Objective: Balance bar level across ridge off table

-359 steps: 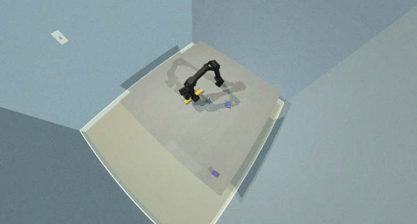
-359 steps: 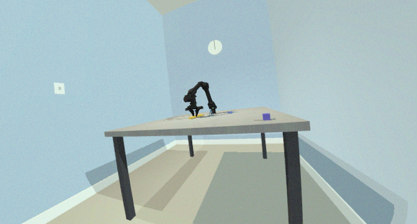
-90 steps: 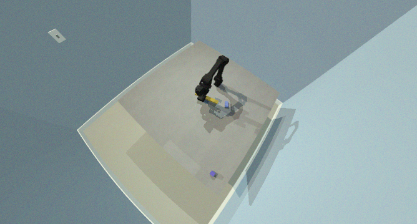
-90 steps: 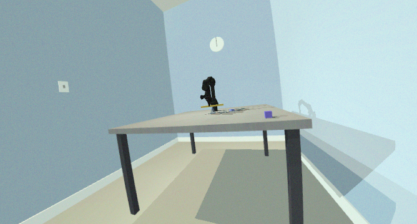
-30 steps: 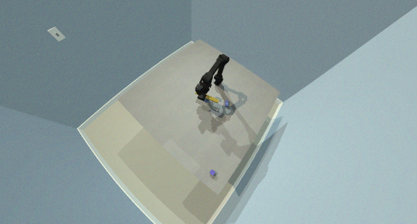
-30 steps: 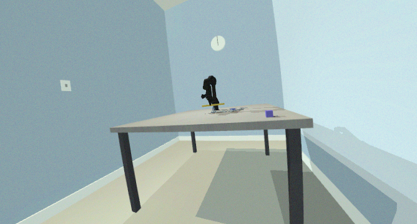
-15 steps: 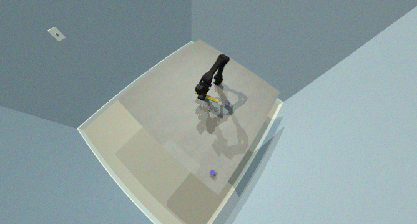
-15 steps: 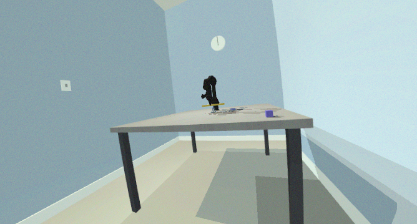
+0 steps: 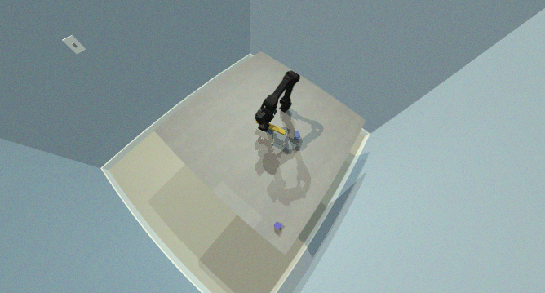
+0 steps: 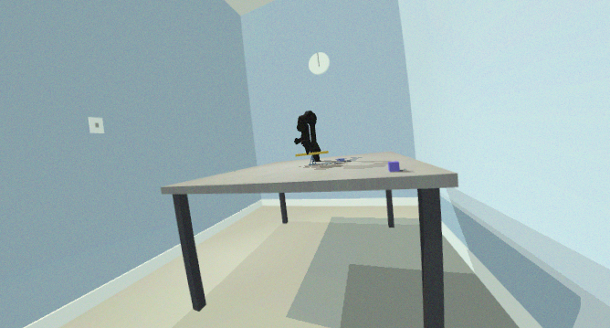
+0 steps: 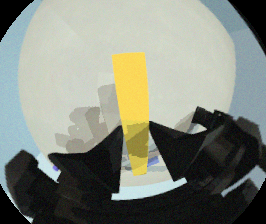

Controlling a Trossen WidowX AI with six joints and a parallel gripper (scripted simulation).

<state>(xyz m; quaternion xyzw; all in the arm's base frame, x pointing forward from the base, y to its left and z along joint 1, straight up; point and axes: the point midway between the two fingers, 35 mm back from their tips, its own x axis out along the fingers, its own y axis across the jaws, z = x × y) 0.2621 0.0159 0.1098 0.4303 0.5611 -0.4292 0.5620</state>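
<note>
Right now my gripper tip is 30 mm to the right of the yellow bar and 10 mm past it. Also, from my gripper tip: blue block (210 mm to the left, 120 mm behind, 70 mm below); then purple cube (480 mm to the left, 480 mm ahead, 60 mm below).
</note>
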